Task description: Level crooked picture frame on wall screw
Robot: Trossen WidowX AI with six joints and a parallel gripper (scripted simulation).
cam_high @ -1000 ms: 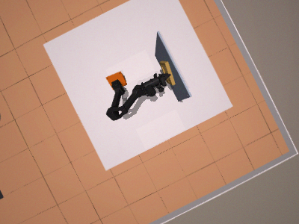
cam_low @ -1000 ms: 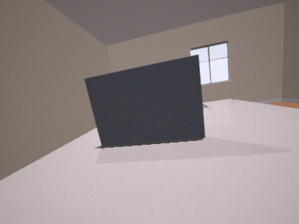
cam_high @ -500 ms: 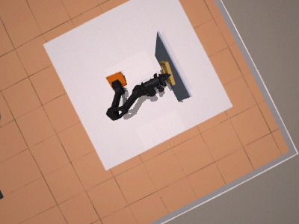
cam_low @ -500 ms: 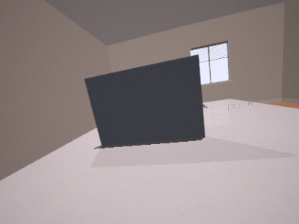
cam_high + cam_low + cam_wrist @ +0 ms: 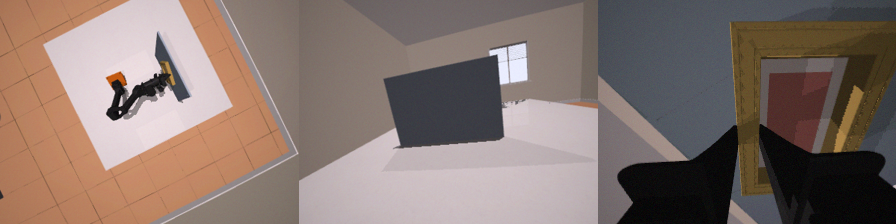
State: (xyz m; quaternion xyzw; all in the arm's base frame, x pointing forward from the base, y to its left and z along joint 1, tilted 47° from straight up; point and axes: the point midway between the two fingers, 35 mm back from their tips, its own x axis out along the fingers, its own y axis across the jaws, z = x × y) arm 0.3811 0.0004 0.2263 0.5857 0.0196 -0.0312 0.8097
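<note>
The picture frame lies 50 mm below my gripper tip, 30 mm to the left of it and 10 mm ahead of it. Also, from my gripper tip: wall panel (60 mm below, 30 mm to the left, 20 mm ahead).
</note>
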